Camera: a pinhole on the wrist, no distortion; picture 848 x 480 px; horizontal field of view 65.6 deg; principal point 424.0 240.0 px. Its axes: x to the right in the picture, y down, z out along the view. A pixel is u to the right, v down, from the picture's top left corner.
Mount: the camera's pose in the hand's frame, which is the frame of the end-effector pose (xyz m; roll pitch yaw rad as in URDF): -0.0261 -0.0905 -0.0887 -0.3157 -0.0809 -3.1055
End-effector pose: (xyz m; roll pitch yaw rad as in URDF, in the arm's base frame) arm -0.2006 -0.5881 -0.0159 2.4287 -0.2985 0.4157
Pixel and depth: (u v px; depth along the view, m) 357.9 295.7 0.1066
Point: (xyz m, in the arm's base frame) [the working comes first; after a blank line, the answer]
In the camera's frame: -0.0107 0.0090 0.1066

-0.2188 -0.4936 -0.1061
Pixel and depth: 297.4 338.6 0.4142
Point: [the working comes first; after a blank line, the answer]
In the camera's frame: -0.0797 0.0621 0.4142

-0.0271 -0.4837 -0.3617
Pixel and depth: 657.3 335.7 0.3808
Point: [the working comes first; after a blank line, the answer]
In the camera's frame: 0.1350 0.0554 0.3808

-0.2213 -0.5681 -0.4111
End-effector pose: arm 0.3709 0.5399 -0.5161 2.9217 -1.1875 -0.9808
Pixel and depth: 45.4 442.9 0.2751
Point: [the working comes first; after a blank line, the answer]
In the camera's frame: -0.1583 0.0848 0.2751

0.6773 0.4689 -0.4398
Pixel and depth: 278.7 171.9 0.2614
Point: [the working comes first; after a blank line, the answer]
In the camera's frame: -0.0577 -0.0271 0.2614

0.5667 0.4346 -0.5369
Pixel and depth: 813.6 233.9 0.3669
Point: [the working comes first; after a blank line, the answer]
In the camera's frame: 0.2173 -0.0034 0.3669

0.6086 0.4408 -0.8294
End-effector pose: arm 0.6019 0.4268 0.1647 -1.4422 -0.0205 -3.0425
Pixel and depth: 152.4 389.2 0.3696
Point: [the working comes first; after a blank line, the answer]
In the camera's frame: -0.1526 0.0838 0.3696

0.4681 0.2269 0.4726
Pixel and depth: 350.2 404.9 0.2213
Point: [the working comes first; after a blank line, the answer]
In the camera's frame: -0.0248 0.0555 0.2213

0.5952 0.3518 0.3868
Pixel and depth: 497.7 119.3 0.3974
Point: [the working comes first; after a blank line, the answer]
In the camera's frame: 0.0445 -0.0729 0.3974

0.6706 0.1394 0.3480
